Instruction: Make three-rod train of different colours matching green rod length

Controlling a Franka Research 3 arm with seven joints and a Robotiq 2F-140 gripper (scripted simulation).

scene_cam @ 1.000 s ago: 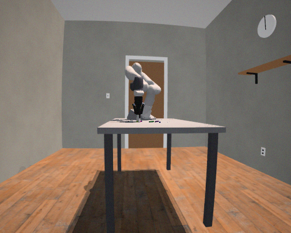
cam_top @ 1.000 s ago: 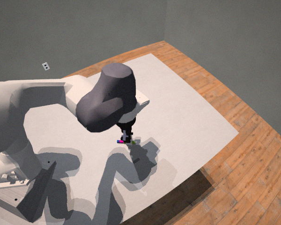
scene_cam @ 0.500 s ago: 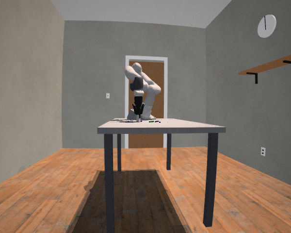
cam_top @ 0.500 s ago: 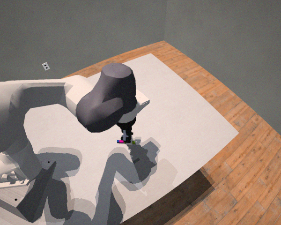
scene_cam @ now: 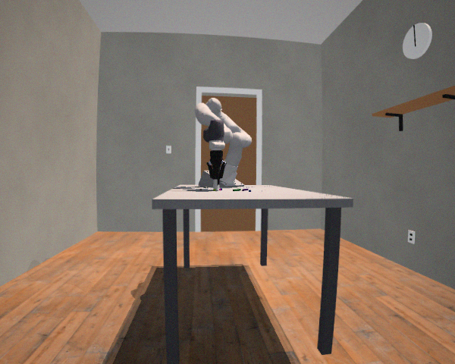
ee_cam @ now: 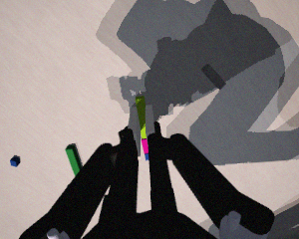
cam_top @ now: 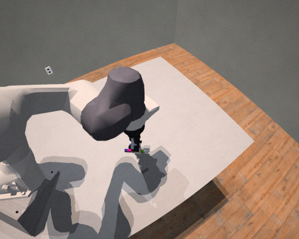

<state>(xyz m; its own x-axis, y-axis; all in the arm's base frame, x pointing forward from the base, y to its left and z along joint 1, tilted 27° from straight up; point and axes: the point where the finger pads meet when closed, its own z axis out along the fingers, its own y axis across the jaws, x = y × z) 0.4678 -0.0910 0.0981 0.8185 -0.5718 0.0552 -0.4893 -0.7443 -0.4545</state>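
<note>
Right now my hand is 30 mm above the lime rod. The rest, counted from my hand: magenta rod (30 mm below, 30 mm behind, 20 mm to the left); green rod (120 mm to the left, 30 mm below, 10 mm behind); grey rod (90 mm to the right, 30 mm below, 10 mm behind).
</note>
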